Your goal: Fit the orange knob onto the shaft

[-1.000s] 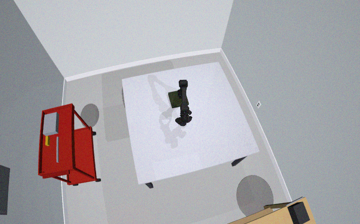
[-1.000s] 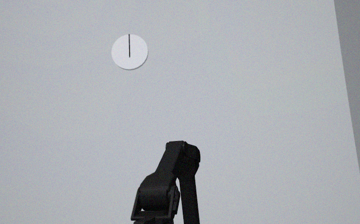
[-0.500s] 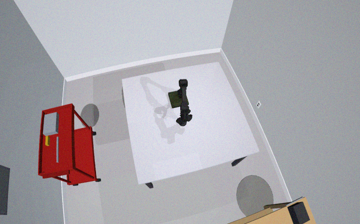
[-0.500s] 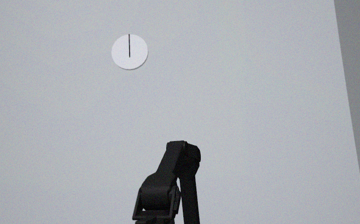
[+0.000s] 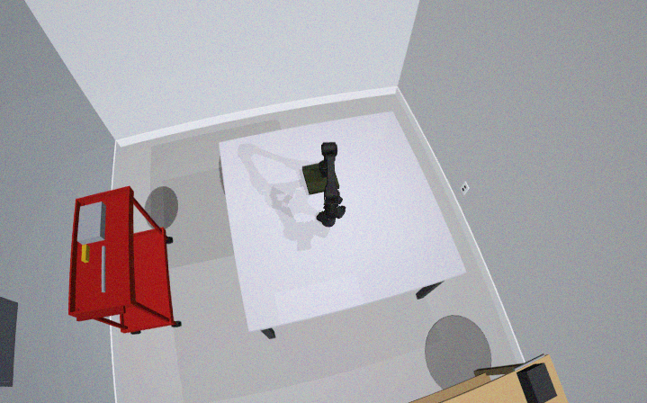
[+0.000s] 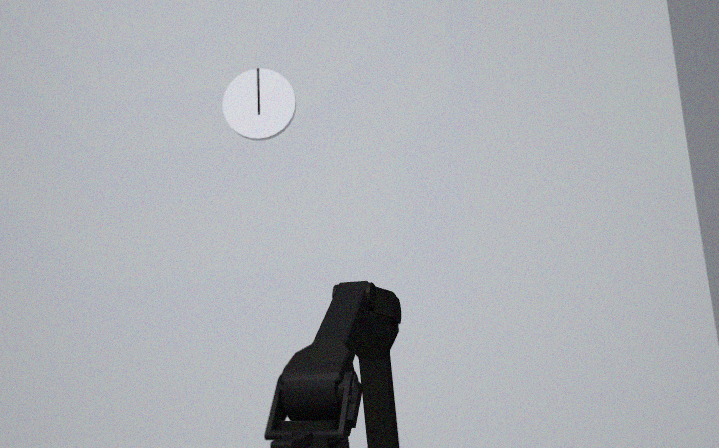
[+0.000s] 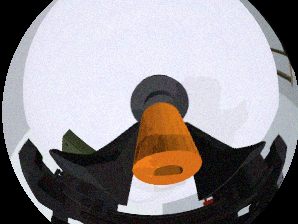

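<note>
My gripper tip is now 4 cm above the dark round pedestal. Round my gripper tip: orange knob 2 cm above.
</note>
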